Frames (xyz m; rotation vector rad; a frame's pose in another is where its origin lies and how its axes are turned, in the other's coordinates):
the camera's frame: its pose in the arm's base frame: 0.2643 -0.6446 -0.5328 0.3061 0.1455 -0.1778
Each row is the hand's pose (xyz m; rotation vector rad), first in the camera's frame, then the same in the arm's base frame.
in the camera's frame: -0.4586 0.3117 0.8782 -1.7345 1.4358 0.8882
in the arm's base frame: -0.0203 -0.5562 0.4621 -1.3191 1.4351 1.0907
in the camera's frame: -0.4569 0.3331 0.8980 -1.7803 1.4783 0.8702
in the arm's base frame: -0.0122 -0.5426 0.4866 -1.3666 1.4769 1.0867
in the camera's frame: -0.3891 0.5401 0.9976 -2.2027 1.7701 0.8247
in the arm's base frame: 0.1057 -0.3897 0.6283 -1.8055 1.7353 1.1508
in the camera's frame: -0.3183 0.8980 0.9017 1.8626 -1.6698 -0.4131
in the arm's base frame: 0.2336 -0.0348 0.6282 1.8465 -1.7547 -0.9008
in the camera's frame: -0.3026 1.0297 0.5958 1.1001 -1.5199 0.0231
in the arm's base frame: 0.2395 0.1816 0.3747 1.1735 -1.5151 -0.4156
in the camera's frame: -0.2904 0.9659 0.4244 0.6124 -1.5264 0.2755
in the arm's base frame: 0.2191 0.1733 0.1927 0.7148 -1.4815 -0.1394
